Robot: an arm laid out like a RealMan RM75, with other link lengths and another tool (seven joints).
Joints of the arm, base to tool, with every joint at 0 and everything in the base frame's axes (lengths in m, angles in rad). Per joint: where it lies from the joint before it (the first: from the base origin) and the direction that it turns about. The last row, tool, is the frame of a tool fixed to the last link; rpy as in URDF.
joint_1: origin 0 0 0.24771 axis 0 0 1
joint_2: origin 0 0 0 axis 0 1 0
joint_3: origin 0 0 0.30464 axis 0 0 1
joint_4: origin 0 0 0 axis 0 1 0
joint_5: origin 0 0 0.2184 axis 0 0 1
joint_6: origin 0 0 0 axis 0 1 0
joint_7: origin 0 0 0.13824 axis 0 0 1
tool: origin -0.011 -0.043 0.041 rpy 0.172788 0 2.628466
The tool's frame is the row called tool.
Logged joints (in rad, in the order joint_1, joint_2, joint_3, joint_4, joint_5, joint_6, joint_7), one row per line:
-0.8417, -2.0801, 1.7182, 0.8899, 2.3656, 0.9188, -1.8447
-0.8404, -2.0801, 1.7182, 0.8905, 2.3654, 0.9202, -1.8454
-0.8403, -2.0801, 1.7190, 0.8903, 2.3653, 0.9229, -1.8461
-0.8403, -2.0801, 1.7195, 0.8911, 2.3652, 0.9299, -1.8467
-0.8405, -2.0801, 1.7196, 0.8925, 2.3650, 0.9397, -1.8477
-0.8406, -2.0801, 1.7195, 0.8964, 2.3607, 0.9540, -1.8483
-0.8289, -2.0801, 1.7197, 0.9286, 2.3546, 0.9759, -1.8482
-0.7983, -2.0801, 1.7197, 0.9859, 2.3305, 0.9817, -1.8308
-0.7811, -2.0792, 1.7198, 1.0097, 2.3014, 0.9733, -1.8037
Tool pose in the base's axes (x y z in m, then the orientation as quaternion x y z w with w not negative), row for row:
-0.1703, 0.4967, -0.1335, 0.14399, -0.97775, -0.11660, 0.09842
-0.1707, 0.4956, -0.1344, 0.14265, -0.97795, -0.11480, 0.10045
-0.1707, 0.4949, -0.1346, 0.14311, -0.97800, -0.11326, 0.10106
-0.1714, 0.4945, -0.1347, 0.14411, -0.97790, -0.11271, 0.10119
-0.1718, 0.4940, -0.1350, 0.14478, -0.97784, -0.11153, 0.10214
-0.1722, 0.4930, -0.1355, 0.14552, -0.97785, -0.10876, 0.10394
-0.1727, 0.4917, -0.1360, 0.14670, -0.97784, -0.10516, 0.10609
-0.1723, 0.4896, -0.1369, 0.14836, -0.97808, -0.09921, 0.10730
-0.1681, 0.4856, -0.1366, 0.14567, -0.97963, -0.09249, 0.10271
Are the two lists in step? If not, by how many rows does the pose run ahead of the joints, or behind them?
The pose runs 2 rows behind the joints: the pose in row i belongs to the joints in row i - 2.
